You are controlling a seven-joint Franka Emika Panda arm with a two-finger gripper.
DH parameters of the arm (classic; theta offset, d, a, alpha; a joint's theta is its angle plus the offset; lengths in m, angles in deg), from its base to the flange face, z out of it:
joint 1: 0 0.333 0 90
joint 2: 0 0 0 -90
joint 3: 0 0.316 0.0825 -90
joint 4: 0 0 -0.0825 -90
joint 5: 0 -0.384 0 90
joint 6: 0 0 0.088 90
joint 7: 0 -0.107 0 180
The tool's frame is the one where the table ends.
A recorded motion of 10 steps. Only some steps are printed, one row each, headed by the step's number.
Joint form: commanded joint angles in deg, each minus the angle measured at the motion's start. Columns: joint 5, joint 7, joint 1, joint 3, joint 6, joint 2, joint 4.
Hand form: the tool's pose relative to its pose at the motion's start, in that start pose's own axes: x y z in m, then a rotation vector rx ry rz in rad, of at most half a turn. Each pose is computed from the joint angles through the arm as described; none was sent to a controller.
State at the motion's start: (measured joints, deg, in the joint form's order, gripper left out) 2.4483 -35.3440 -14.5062 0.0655 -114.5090 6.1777 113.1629
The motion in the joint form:
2: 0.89 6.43 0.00 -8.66 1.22 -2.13 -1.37
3: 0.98 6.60 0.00 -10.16 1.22 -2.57 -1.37
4: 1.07 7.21 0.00 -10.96 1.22 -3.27 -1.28
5: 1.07 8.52 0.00 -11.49 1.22 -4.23 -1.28
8: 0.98 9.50 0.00 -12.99 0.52 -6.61 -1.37
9: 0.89 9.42 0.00 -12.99 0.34 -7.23 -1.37
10: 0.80 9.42 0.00 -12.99 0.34 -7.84 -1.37
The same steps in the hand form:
2: 0.0477 0.0703 0.0145 -0.0393 -0.0244 0.0317
3: 0.0545 0.0831 0.0192 -0.0466 -0.0304 0.0539
4: 0.0582 0.0895 0.0269 -0.0564 -0.0416 0.0558
5: 0.0613 0.0931 0.0364 -0.0663 -0.0559 0.0414
8: 0.0706 0.1033 0.0582 -0.0851 -0.0784 0.0488
9: 0.0713 0.1025 0.0640 -0.0889 -0.0848 0.0503
10: 0.0717 0.1018 0.0700 -0.0939 -0.0940 0.0505

